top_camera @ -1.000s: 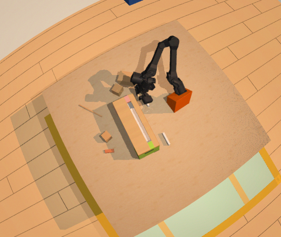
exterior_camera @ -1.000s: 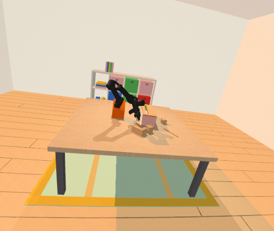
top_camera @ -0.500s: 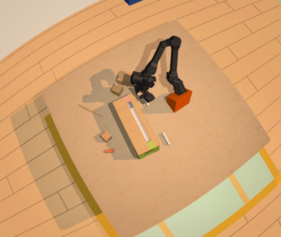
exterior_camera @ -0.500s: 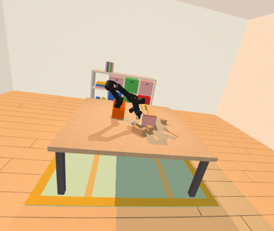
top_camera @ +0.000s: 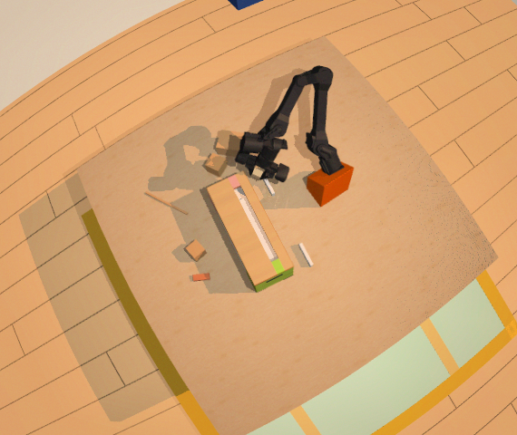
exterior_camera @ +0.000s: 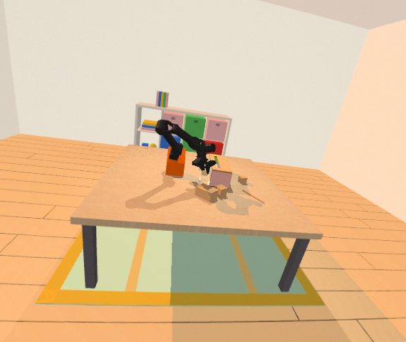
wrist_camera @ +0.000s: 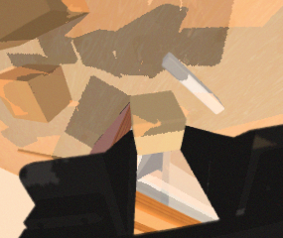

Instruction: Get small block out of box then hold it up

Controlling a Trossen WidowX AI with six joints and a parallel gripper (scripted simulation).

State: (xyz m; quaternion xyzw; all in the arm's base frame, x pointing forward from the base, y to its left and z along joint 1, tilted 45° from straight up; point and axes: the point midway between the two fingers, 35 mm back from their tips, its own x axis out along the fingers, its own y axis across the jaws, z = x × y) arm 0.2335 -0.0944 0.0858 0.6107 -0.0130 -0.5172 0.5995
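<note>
The tan block is 10 mm behind my gripper tip, 10 mm to the right of it and 10 mm above it. Also, from my gripper tip: thin stick (330 mm ahead, 110 mm to the right, 80 mm below); wooden box (70 mm ahead, 170 mm to the left, 20 mm below).
</note>
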